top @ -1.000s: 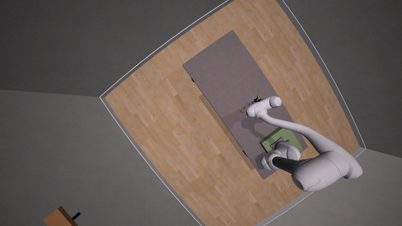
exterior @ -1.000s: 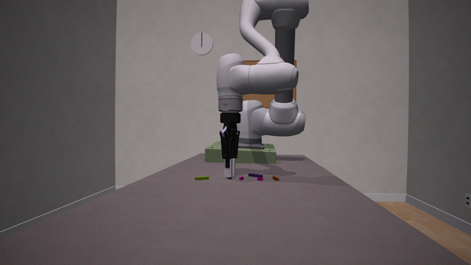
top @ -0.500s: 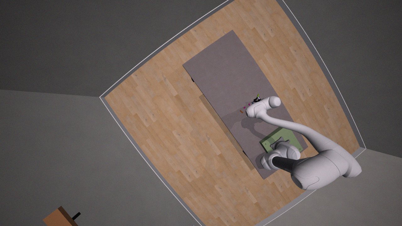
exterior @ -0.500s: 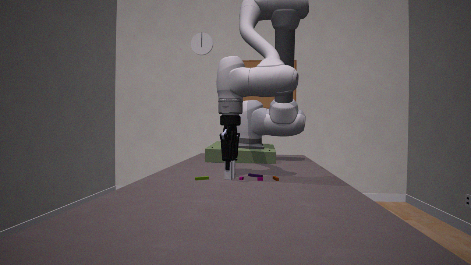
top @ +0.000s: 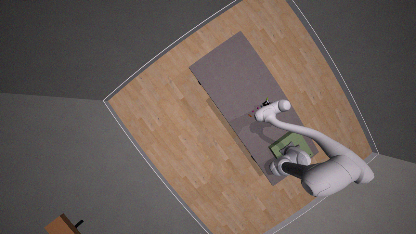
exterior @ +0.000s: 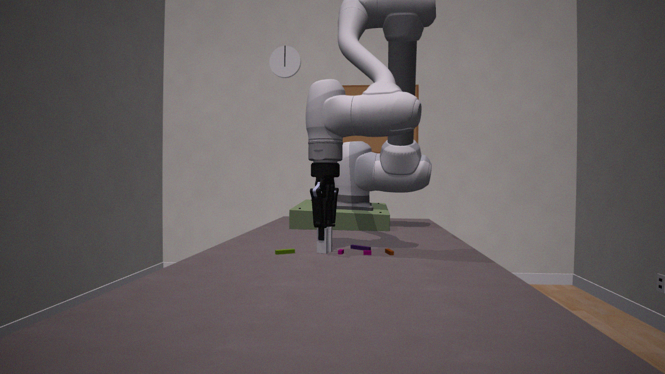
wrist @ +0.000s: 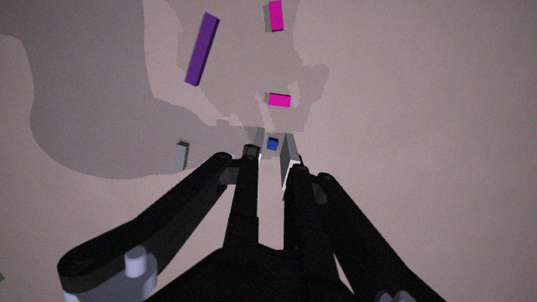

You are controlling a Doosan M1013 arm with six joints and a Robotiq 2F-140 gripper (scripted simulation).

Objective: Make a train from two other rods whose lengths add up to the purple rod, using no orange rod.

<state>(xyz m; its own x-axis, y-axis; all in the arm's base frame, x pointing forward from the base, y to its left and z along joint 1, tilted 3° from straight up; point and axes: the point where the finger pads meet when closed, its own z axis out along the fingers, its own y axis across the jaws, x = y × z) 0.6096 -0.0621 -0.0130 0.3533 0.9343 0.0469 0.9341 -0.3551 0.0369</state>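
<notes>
My hand is 30 mm above the blue rod. The rest, counted from my hand: purple rod: 50 mm behind, 100 mm to the left, 30 mm below; then lime rod: 30 mm ahead, 100 mm to the right, 30 mm below; then grey rod: 100 mm behind, 30 mm below.
</notes>
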